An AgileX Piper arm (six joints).
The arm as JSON. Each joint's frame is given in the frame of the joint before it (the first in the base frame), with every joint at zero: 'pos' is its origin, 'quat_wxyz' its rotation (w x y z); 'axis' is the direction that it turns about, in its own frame. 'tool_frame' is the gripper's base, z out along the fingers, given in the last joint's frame.
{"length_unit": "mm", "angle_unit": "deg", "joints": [
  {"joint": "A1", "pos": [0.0, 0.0, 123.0], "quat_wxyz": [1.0, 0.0, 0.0, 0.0], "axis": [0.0, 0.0, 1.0]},
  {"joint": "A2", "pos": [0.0, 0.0, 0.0], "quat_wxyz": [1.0, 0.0, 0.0, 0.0], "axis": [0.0, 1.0, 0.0]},
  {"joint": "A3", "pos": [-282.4, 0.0, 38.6], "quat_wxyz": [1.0, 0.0, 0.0, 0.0], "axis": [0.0, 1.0, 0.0]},
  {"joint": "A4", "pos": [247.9, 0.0, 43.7], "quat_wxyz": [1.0, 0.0, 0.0, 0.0], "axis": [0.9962, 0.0, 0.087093]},
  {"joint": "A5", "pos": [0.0, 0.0, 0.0], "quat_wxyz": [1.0, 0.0, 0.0, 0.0], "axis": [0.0, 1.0, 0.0]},
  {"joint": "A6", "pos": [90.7, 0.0, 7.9], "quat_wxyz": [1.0, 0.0, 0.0, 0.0], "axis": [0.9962, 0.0, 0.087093]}
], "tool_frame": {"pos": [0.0, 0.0, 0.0], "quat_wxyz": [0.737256, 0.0, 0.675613, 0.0]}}
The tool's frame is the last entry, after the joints.
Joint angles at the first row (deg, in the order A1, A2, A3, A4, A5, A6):
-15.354, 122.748, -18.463, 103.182, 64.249, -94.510
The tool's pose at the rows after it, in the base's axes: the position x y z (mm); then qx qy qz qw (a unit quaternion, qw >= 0):
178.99 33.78 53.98 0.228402 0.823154 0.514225 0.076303
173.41 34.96 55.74 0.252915 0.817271 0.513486 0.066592
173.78 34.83 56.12 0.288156 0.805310 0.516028 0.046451
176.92 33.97 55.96 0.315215 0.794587 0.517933 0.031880
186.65 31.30 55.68 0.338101 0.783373 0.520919 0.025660
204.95 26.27 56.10 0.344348 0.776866 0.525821 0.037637
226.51 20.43 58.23 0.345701 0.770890 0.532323 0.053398
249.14 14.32 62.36 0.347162 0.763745 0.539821 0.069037
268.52 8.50 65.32 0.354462 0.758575 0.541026 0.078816
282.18 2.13 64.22 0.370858 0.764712 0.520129 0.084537
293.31 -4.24 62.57 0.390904 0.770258 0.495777 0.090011
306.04 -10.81 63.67 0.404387 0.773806 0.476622 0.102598
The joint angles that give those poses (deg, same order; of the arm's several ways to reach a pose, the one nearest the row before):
-15.354, 120.674, -14.817, 103.875, 64.770, -94.818
-15.353, 120.136, -13.260, 105.014, 64.874, -93.162
-15.355, 120.011, -13.258, 105.183, 64.934, -88.274
-15.354, 120.010, -13.896, 105.184, 64.934, -83.992
-15.353, 120.011, -15.873, 105.185, 64.935, -79.396
-15.355, 120.012, -19.591, 105.183, 64.934, -76.033
-15.356, 120.012, -24.045, 104.968, 64.934, -72.612
-15.353, 120.011, -28.775, 104.723, 64.934, -68.861
-15.355, 120.258, -32.954, 104.563, 64.128, -65.108
-15.353, 120.387, -36.025, 104.334, 60.471, -61.845
-15.355, 120.502, -38.527, 104.213, 56.459, -58.850
-15.354, 120.502, -41.304, 104.144, 53.095, -56.492

